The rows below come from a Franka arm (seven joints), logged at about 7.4 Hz.
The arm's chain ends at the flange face. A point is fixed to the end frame.
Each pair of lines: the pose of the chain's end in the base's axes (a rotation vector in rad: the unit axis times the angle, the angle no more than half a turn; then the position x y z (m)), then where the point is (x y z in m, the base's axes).
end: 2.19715 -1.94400 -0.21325 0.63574 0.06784 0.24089
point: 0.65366 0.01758 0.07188
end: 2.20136 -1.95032 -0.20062 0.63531 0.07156 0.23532
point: 0.65503 0.02109 0.06657
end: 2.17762 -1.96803 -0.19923 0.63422 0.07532 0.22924
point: 0.65247 0.02329 0.06080
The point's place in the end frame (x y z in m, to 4 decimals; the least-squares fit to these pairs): 0.0480 -0.0526 0.1623
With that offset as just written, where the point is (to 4 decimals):
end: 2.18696 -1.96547 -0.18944 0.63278 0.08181 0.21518
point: 0.6527 0.0298 0.0469
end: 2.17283 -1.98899 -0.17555 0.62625 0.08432 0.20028
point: 0.6470 0.0311 0.0325
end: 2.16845 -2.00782 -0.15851 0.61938 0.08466 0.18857
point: 0.6421 0.0307 0.0213
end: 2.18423 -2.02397 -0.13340 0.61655 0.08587 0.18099
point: 0.6438 0.0326 0.0142
